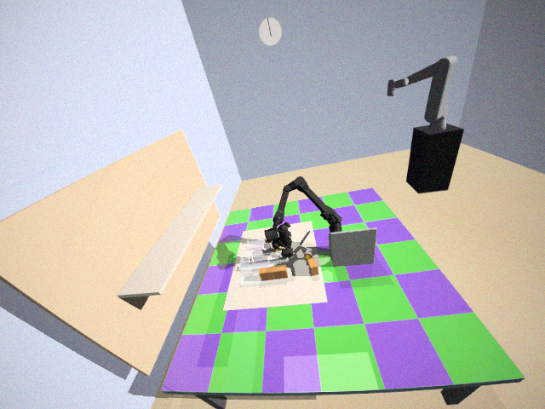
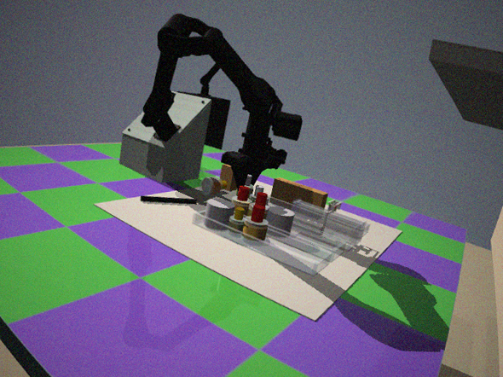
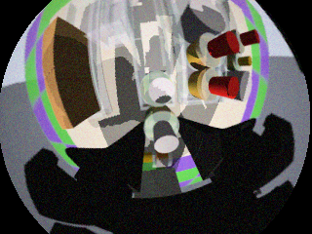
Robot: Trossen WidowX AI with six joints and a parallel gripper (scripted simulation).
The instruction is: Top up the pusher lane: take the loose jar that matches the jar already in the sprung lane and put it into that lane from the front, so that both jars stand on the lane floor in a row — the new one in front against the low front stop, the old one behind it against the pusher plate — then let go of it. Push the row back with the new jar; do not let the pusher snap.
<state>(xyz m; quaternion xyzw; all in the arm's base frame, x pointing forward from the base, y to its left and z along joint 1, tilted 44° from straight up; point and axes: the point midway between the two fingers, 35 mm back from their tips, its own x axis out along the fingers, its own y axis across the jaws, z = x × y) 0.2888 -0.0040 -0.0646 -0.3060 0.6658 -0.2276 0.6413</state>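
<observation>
Right now my gripper tip is 10 cm short of the white mat, 5 cm above it and 1 cm to the left of it. Round my gripper tip: small block (14 cm behind, 10 cm to the left, 1 cm below); black pen (17 cm to the right, 9 cm behind, 4 cm below).
</observation>
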